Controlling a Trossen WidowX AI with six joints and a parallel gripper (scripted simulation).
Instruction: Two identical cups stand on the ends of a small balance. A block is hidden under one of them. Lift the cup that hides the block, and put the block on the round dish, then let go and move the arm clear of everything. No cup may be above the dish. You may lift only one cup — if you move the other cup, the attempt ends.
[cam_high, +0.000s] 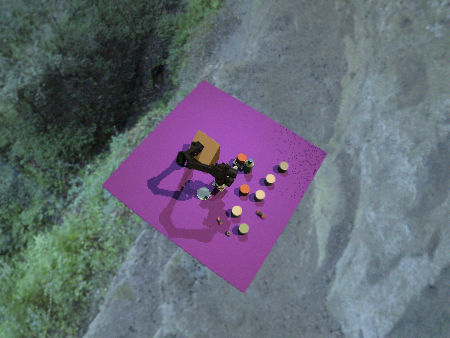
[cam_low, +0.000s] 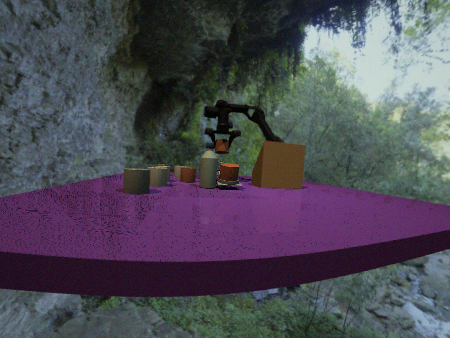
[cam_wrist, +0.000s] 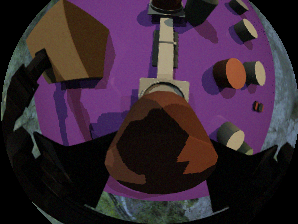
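Right now the round dish is 50 mm behind my gripper tip, 110 mm to the right of it and 170 mm below it. From my gripper tip the other things lie so: grey bottle: 50 mm ahead, 270 mm to the left, 60 mm below; balance beam: 10 mm behind, 140 mm to the left, 130 mm below.
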